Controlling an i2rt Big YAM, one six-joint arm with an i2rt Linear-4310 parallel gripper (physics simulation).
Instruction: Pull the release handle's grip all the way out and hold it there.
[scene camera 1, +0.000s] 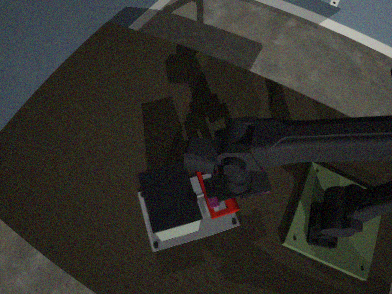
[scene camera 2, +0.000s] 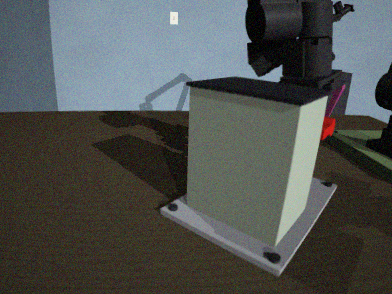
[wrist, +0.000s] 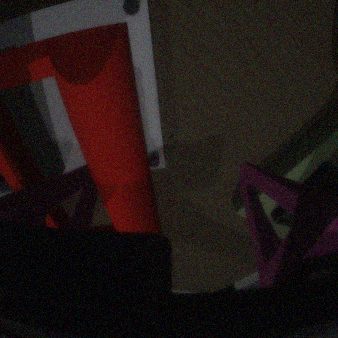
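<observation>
The release handle's red grip (scene camera 1: 227, 211) (scene camera 2: 328, 128) (wrist: 110, 130) is a rectangular loop beside a pale box with a black top (scene camera 1: 170, 197) (scene camera 2: 235, 160). The box stands on a light grey base plate (scene camera 1: 215, 227) (scene camera 2: 300, 232) (wrist: 151, 120). My gripper (scene camera 1: 240, 197) (wrist: 168, 169) is open, with magenta fingers above the grip. In the wrist view, the left finger overlaps the loop's opening and the right finger stands apart, beyond the thick outer bar. Nothing is gripped. In scene camera 2, the box hides most of the fingers and handle.
A green plate (scene camera 1: 297, 235) (wrist: 312, 157) with raised edges and bolts stands to the right in scene camera 1, with a dark arm base (scene camera 1: 335, 215) on it. My dark arm (scene camera 1: 320, 142) reaches in from the right. The brown table top (scene camera 1: 75, 150) (scene camera 2: 90, 215) surrounds the base plate.
</observation>
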